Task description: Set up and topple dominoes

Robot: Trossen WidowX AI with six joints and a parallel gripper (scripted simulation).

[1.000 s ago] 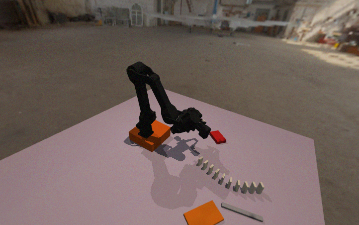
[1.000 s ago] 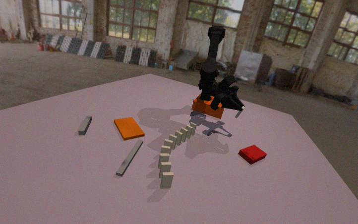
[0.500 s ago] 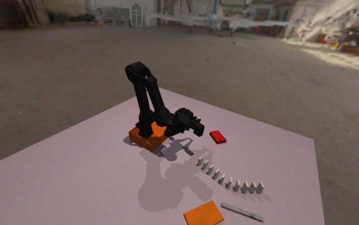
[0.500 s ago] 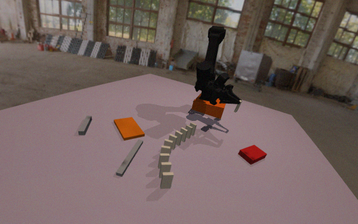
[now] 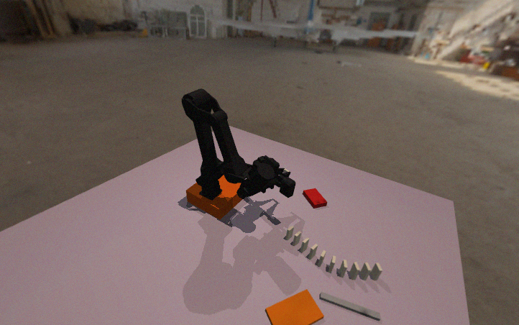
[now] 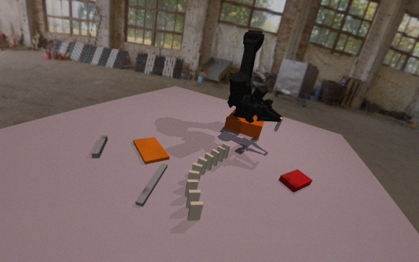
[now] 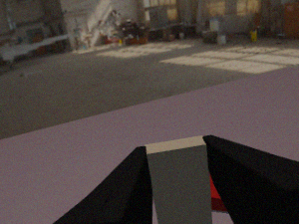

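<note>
Now: gripper tip 11 cm short of the red block, 10 cm to the right of it and 15 cm above it. From my gripper tip the other things lie so: short grey bar 29 cm ahead, 51 cm to the right, 15 cm below; orange flat plate 21 cm ahead, 37 cm to the right, 15 cm below.
</note>
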